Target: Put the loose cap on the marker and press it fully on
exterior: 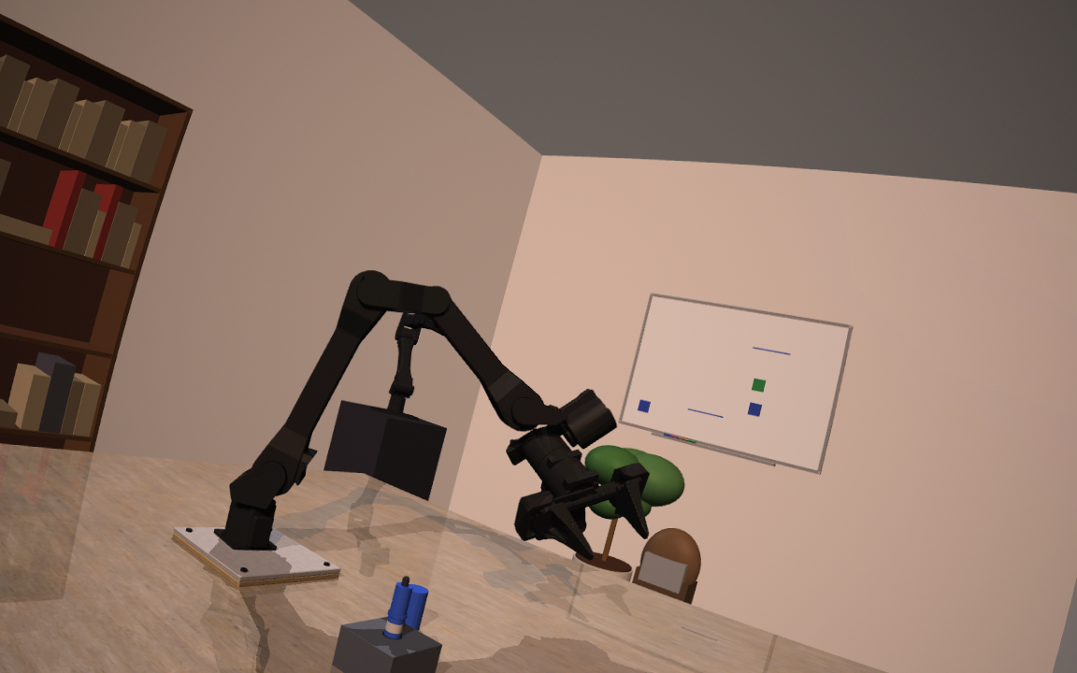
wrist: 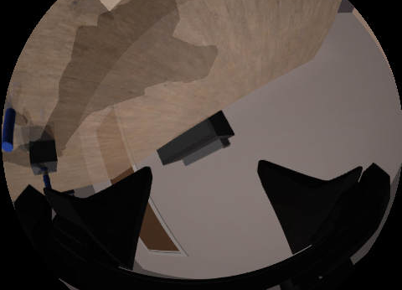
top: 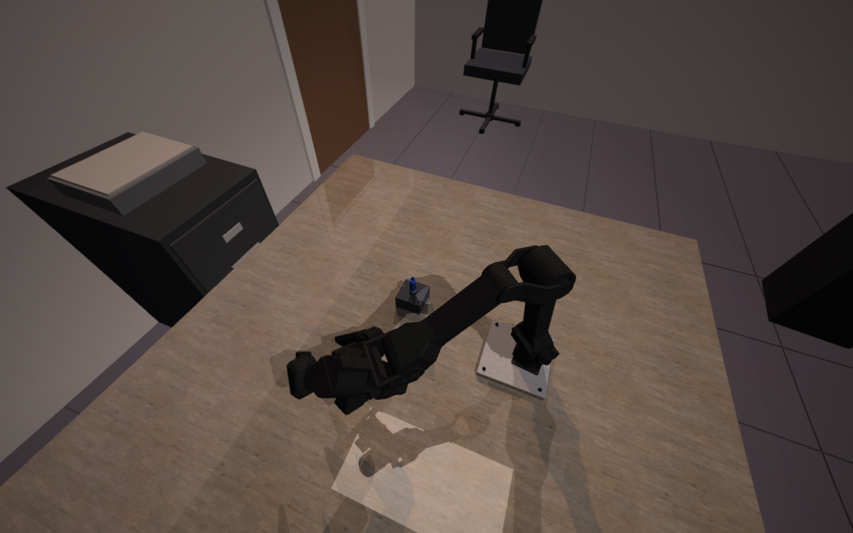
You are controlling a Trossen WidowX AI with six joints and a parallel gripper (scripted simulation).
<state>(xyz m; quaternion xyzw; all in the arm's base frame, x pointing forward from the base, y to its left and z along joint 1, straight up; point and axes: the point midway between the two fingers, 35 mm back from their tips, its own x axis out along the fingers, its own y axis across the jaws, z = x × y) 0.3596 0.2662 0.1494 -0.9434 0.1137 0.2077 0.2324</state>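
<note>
My gripper tip is 170 mm to the left of the blue marker cap, 150 mm past it and 120 mm above it. Also, from my gripper tip: holder block (280 mm to the right, 130 mm below, 60 mm behind).
</note>
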